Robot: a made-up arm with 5 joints.
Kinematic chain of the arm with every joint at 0, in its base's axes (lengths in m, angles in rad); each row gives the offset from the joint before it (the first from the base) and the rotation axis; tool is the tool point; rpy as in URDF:
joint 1: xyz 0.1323 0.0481 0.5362 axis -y
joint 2: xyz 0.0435 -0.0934 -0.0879 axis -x
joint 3: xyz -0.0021 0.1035 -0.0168 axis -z
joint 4: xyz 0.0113 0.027 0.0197 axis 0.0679 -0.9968 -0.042
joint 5: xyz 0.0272 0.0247 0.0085 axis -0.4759 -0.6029 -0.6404
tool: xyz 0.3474 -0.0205 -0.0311 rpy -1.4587 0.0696 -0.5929
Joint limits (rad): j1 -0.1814..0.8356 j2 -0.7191..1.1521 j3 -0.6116..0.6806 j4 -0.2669..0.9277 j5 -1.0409..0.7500
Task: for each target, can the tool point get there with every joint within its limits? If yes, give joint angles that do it. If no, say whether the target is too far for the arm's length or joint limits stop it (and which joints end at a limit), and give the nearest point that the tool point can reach.
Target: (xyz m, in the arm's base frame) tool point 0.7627 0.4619 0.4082
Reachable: no: too far | nearest point 0.5793 0.2991 0.4281 | short by 0.246 m
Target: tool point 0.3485 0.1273 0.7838
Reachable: yes | joints 0.3828 0.2538 -0.3620 0.6086 0.4981
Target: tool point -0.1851 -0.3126 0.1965
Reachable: no: joint limits stop it (at a limit: joint 1, joint 2, joint 3, joint 4, joint 5) | nearest point 0.0594 -0.0567 -0.0399 | short by 0.426 m
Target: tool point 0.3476 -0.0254 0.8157
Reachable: yes | joints 0.7009 0.5671 0.4150 0.2934 0.2816
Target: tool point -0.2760 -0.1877 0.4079
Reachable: no: joint limits stop it (at a limit: joint 1, joint 3, joint 4, joint 5) | nearest point -0.0167 -0.1856 0.6878 | short by 0.382 m
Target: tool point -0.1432 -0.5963 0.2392
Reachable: no: too far | nearest point 0.0403 -0.2901 0.6363 | short by 0.534 m
